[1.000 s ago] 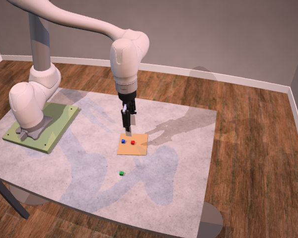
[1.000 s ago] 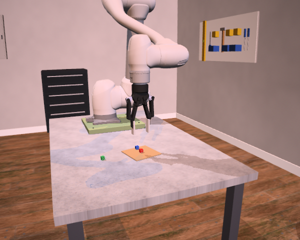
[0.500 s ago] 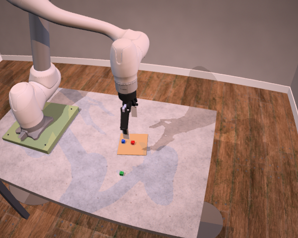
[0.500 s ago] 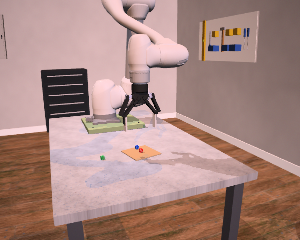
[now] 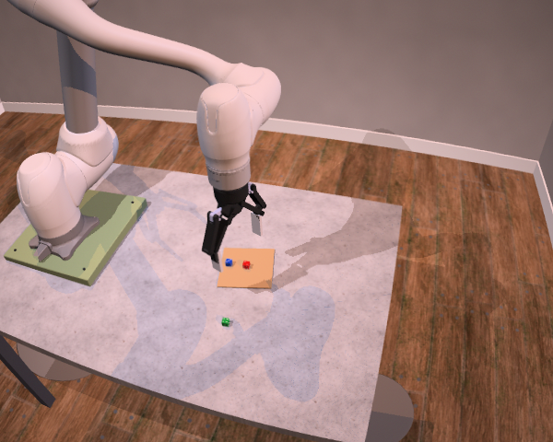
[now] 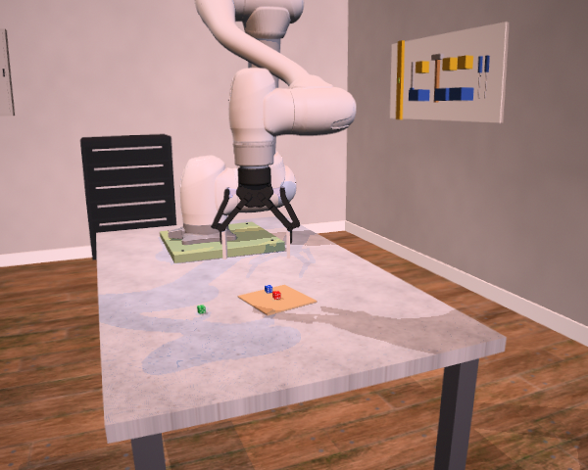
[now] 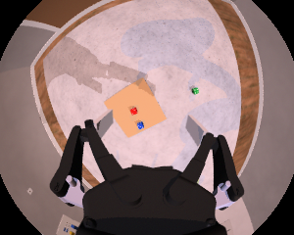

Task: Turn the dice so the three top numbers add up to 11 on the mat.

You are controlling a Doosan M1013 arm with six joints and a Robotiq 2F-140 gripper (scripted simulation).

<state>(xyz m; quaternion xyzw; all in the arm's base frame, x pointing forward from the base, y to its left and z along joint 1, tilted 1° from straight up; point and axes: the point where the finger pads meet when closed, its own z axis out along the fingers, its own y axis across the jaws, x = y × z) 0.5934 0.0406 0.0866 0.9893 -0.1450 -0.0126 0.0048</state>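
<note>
Right now the green die is 10 mm ahead of my hand, 140 mm to the right of it and 120 mm below it. The rest, counted from my hand: red die (10 mm behind, 50 mm to the left, 110 mm below); then orange mat (10 mm behind, 50 mm to the left, 120 mm below); then blue die (60 mm behind, 40 mm to the left, 110 mm below).
</note>
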